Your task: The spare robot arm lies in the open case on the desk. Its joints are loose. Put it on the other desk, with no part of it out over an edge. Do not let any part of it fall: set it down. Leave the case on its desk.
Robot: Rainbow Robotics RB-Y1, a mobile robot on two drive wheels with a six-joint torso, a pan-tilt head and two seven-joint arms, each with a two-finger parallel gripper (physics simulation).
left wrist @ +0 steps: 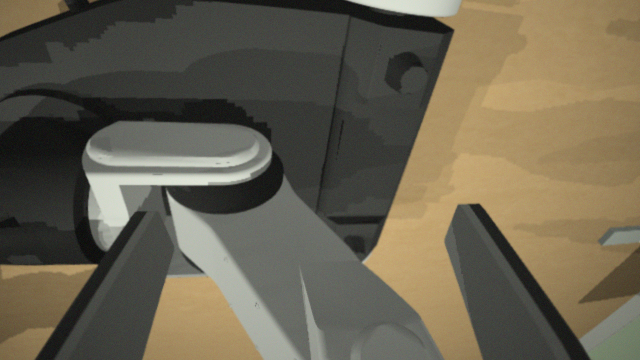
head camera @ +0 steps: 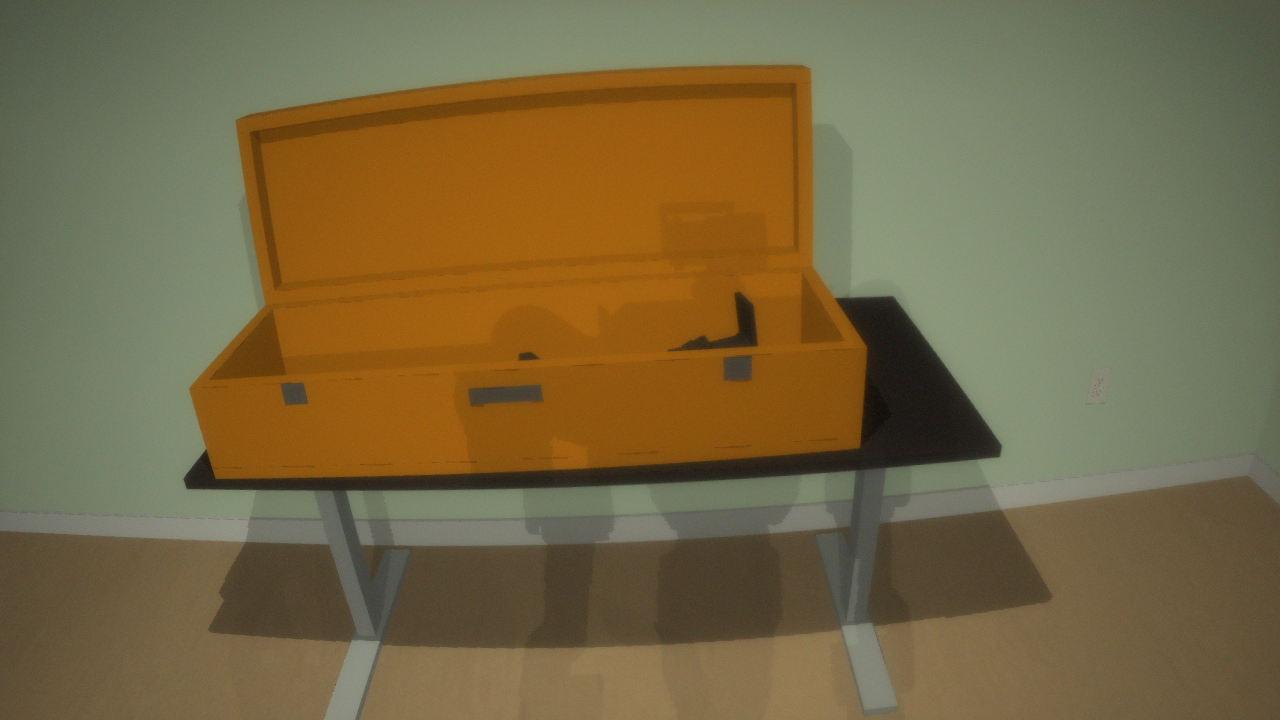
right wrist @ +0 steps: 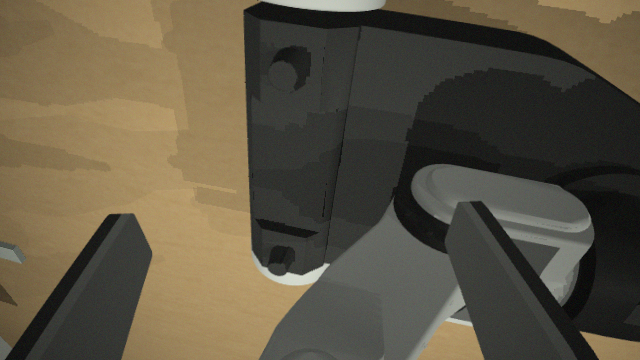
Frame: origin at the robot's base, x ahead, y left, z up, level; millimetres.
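Where they show: left gripper, fingertip midpoint: [left wrist: 310, 226]; right gripper, fingertip midpoint: [right wrist: 299, 228].
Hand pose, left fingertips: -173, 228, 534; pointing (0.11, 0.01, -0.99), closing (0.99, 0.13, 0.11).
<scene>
After its pixels a point has its place, as x, y, z.
The open orange case [head camera: 626, 411] {1121, 70, 824} stands on the black desk [head camera: 930, 394] {1329, -514, 720}, its lid raised at the back. Dark parts of the spare robot arm [head camera: 745, 320] show above the front wall in its right half, and a small dark tip shows near the middle; the wall hides the rest. The other desk does not show in these views. My left gripper [left wrist: 310, 226] {-173, 228, 534} is open with nothing between its fingertips, beside my own dark base. My right gripper [right wrist: 299, 228] {-91, -244, 545} is open and empty too, on the base's other side. Neither gripper shows in the head view.
A green wall [head camera: 1029, 179] {1927, -971, 1022} stands behind the desk, with a socket [head camera: 1098, 385] {1930, -1291, 404} at the right. Grey desk legs [head camera: 347, 564] {1424, 787, 265} [head camera: 863, 546] {1452, -439, 266} end in feet that reach forward on the brown floor [head camera: 626, 680] {1311, 124, 1}. A stretch of black desk top shows right of the case.
</scene>
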